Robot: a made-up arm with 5 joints. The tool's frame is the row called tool.
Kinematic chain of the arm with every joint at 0, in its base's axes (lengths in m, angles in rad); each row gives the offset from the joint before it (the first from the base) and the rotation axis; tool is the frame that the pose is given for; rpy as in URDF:
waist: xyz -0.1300 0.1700 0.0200 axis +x
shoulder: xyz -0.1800 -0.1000 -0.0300 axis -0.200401 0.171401 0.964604
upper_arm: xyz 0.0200 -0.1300 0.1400 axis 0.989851 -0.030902 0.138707
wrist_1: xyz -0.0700 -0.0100 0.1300 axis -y
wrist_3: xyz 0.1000 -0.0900 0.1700 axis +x
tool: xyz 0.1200 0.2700 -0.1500 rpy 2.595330 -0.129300 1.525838
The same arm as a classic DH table. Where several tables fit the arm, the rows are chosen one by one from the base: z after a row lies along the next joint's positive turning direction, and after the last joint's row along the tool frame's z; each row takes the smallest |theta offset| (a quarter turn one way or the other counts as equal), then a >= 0, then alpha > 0; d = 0 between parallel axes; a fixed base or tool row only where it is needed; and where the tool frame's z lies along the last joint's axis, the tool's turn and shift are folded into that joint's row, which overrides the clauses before.
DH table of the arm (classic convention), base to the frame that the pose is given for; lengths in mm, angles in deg. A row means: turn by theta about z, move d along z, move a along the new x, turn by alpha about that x. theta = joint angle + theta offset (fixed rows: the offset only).
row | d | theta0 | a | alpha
base (fixed) | 20.0 | 90.00 | 170.0 | 90.00
waist | -319.6 | -10.08 | -93.2 | -101.56
shoulder | 64.3 | -3.14 | -149.9 | 94.01
upper_arm | -0.2 | -80.23 | -138.5 | 88.23
wrist_1 | 101.6 | -7.98 | -170.0 | -90.00
wrist_3 | 111.3 | -84.16 | -253.3 | -58.40
tool (fixed) | 207.5 | -177.00 | 0.0 | 0.00

